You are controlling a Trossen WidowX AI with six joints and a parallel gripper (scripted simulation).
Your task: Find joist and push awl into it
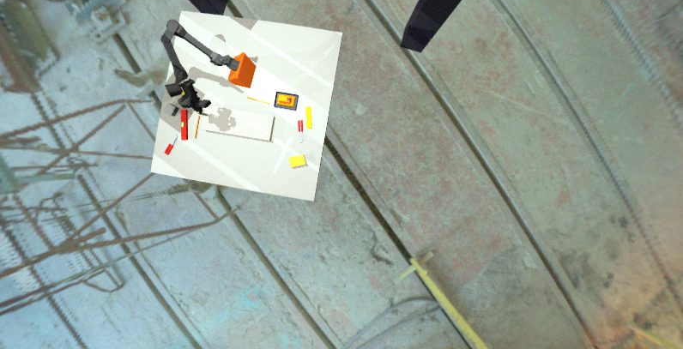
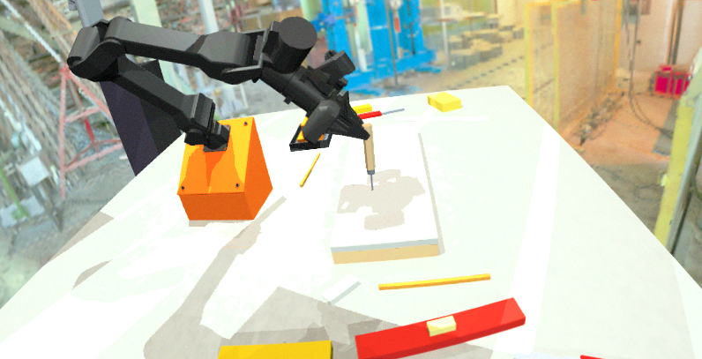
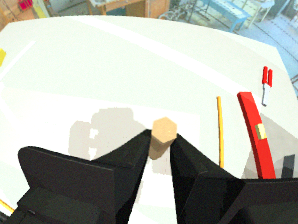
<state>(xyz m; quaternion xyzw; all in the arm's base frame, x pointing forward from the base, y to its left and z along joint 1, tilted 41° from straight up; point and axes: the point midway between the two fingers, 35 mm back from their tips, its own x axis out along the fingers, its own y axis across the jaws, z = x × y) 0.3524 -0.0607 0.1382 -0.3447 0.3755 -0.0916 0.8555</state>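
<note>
Now: the awl 50 mm below my gripper tip. From my gripper tip the other things lie so: white block 190 mm below, 160 mm to the right, 50 mm behind; red level 250 mm to the right, 180 mm below, 110 mm ahead; dark tray 470 mm to the left, 260 mm behind, 180 mm below.
</note>
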